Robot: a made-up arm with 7 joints.
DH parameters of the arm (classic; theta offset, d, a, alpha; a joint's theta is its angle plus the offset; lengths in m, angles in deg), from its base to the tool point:
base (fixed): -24.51 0 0.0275 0
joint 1: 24.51 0.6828 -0.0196 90
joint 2: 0 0.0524 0.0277 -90
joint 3: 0 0.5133 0.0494 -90
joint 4: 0 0.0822 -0.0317 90
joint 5: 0 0.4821 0.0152 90
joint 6: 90 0.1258 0.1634 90
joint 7: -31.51 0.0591 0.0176 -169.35
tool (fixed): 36.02 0.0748 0 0
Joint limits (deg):
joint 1: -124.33..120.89
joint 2: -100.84..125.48
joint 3: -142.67..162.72
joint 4: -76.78..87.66
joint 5: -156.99..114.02
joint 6: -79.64..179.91
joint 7: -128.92..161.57
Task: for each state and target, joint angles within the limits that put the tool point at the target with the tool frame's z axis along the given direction. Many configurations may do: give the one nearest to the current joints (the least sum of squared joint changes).
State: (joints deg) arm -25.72 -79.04 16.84 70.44 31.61 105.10 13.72
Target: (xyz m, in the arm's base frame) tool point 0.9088 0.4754 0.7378 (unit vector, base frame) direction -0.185 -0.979 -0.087
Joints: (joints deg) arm 18.49 -67.61 55.70 43.56 38.01 67.40 13.44
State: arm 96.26 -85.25 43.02 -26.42 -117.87 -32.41 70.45
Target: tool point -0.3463 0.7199 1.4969 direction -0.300 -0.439 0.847
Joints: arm 120.89 -45.06 63.45 11.93 -98.89 -34.21 73.44
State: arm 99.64 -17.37 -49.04 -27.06 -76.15 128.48 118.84
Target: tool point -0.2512 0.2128 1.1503 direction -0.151 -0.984 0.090
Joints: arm 89.37 -15.93 -85.58 -61.44 -103.95 175.22 113.65
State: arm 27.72 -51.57 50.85 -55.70 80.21 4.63 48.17
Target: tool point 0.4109 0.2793 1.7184 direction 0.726 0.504 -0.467
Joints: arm 57.42 -33.32 52.19 -33.17 96.63 3.74 48.89
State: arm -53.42 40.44 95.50 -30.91 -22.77 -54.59 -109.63
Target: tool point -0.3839 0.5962 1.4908 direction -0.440 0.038 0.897
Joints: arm -60.58 45.59 153.14 -23.46 0.80 -69.50 -97.95
